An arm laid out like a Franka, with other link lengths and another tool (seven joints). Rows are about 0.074 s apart.
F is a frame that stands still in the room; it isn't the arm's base.
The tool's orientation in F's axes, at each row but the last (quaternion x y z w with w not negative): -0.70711 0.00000 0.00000 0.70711; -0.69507 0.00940 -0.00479 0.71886; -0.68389 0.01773 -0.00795 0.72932; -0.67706 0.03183 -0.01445 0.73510; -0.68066 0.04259 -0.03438 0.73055; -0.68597 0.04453 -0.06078 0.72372; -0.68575 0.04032 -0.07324 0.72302
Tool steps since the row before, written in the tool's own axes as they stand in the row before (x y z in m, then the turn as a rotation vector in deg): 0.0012 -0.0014 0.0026 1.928 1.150 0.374; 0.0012 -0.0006 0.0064 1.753 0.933 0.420; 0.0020 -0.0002 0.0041 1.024 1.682 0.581; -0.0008 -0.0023 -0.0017 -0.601 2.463 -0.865; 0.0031 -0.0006 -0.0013 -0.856 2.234 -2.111; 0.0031 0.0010 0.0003 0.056 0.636 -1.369; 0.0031 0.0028 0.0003 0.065 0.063 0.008
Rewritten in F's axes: 0.0012 0.0026 0.0014 1.928 0.374 -1.150; 0.0013 0.0064 0.0008 1.755 0.416 -0.930; 0.0022 0.0040 0.0004 1.023 0.651 -1.657; -0.0009 -0.0018 0.0022 -0.711 -0.618 -2.508; 0.0029 -0.0017 0.0005 -1.098 -1.842 -2.362; 0.0031 -0.0001 -0.0009 -0.130 -1.327 -0.709; 0.0032 -0.0001 -0.0026 0.069 0.000 -0.060
